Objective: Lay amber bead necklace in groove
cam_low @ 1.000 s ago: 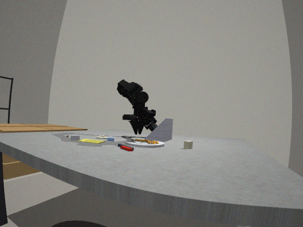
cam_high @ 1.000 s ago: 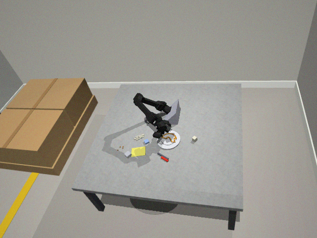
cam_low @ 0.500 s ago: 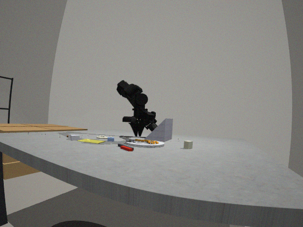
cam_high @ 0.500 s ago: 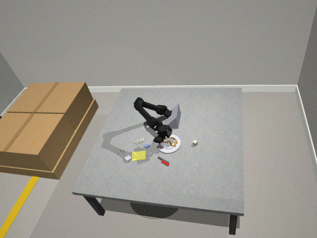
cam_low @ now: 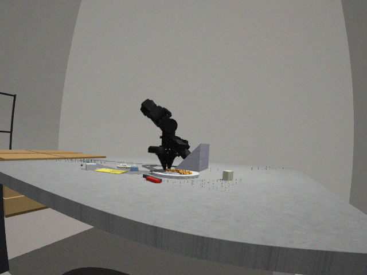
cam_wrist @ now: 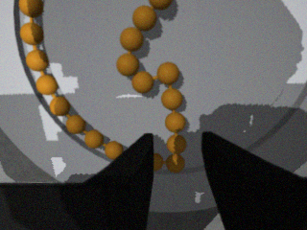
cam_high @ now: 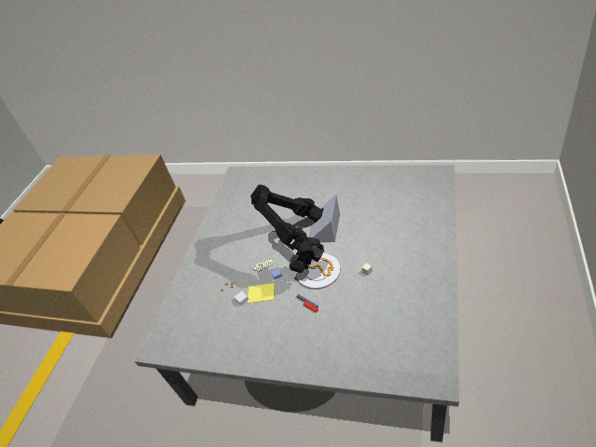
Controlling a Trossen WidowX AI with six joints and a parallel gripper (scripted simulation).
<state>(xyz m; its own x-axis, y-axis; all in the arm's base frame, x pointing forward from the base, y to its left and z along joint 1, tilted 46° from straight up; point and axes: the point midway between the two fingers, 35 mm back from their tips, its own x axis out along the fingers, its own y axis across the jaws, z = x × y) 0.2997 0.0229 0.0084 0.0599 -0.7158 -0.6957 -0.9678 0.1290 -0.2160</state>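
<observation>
My gripper tip is now 1 cm short of the round bead board, 5 cm to the right of it and 1 cm above it. Also, from my gripper tip: blue cube 5 cm ahead, 14 cm to the right, 1 cm below; yellow sheet 16 cm ahead, 18 cm to the right, 2 cm below; red-handled tool 19 cm ahead, 5 cm to the left, 1 cm below.
</observation>
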